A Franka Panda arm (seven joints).
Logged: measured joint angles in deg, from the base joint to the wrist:
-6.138, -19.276, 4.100, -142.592, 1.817, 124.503, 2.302
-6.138, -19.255, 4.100, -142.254, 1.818, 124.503, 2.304
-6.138, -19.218, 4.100, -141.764, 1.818, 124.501, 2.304
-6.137, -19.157, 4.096, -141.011, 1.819, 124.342, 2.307
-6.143, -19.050, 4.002, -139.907, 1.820, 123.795, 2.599
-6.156, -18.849, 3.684, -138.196, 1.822, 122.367, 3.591
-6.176, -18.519, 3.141, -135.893, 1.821, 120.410, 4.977
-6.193, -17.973, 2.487, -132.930, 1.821, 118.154, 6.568
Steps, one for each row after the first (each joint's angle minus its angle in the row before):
0.000, 0.021, 0.000, 0.338, 0.001, 0.000, 0.002
0.000, 0.037, 0.000, 0.490, 0.000, -0.002, 0.000
0.001, 0.061, -0.004, 0.753, 0.001, -0.159, 0.003
-0.006, 0.107, -0.094, 1.104, 0.001, -0.547, 0.292
-0.013, 0.201, -0.318, 1.711, 0.002, -1.428, 0.992
-0.020, 0.330, -0.543, 2.303, -0.001, -1.957, 1.386
-0.017, 0.546, -0.654, 2.963, 0.000, -2.256, 1.591

